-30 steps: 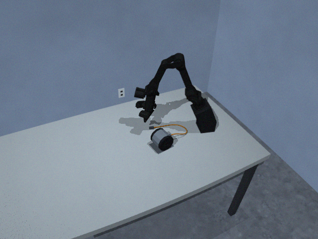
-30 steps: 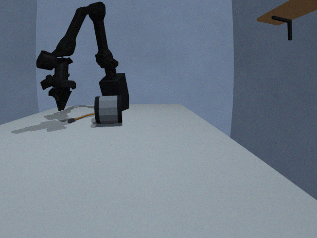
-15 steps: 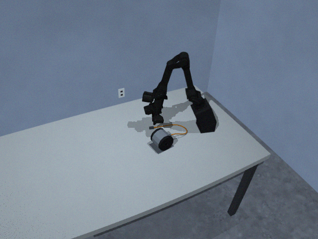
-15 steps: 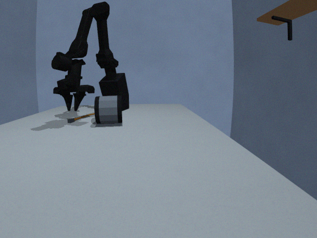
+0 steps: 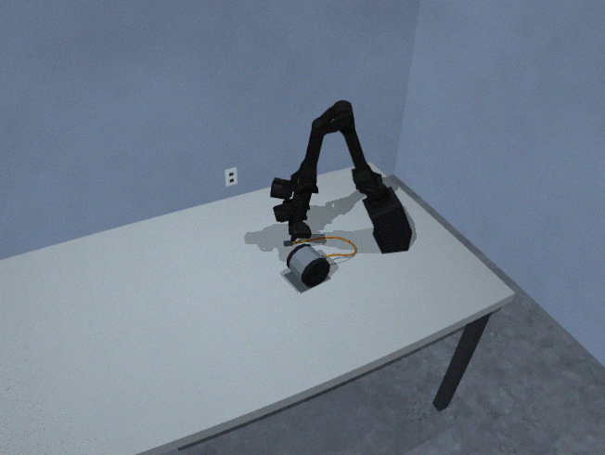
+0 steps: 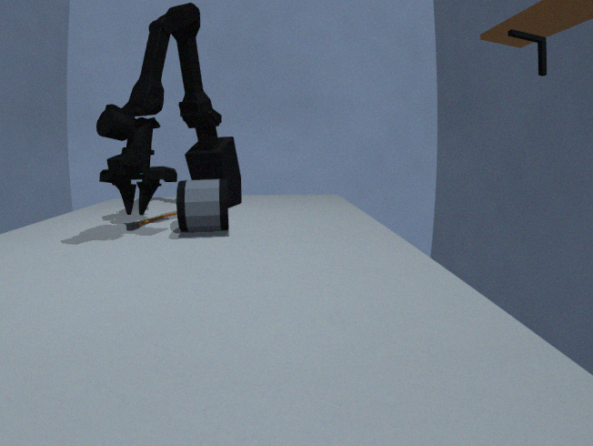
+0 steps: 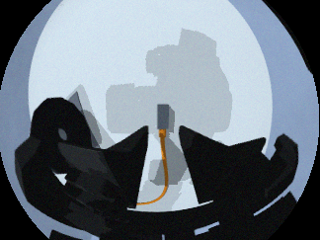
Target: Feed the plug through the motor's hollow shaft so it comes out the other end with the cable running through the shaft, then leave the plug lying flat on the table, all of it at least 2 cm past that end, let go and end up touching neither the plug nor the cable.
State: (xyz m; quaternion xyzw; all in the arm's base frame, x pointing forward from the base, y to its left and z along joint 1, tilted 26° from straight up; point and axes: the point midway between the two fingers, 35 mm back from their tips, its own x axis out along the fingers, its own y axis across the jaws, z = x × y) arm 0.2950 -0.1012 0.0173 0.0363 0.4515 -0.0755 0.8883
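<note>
Right now the plug is 60 mm below my hand and 20 mm ahead of it.
</note>
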